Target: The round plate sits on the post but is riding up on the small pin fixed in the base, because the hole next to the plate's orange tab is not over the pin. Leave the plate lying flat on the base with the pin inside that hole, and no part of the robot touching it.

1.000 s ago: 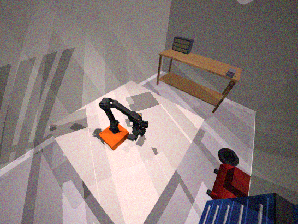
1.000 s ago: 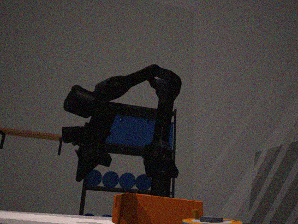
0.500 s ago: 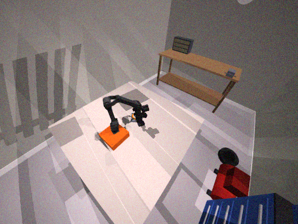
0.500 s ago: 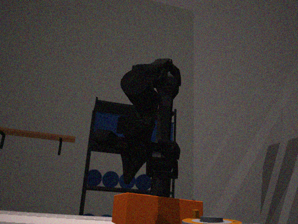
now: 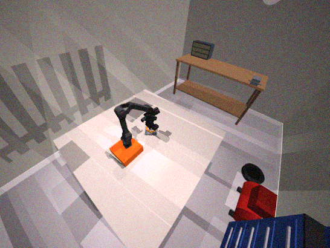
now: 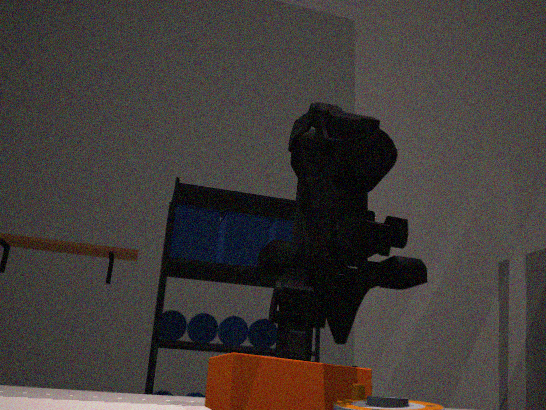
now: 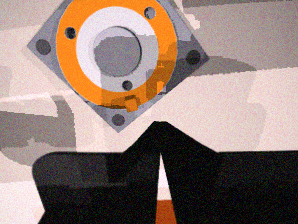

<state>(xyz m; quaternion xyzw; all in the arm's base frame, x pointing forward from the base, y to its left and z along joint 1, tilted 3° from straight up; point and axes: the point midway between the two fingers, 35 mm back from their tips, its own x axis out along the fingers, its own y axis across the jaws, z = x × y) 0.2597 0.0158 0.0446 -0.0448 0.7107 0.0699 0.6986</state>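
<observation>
My gripper tip is now 2 cm short of the round plate, 3 cm to the right of it and 5 cm above it. From my gripper tip the other things lie so: grey base (4 cm ahead, 4 cm to the left, 7 cm below).
</observation>
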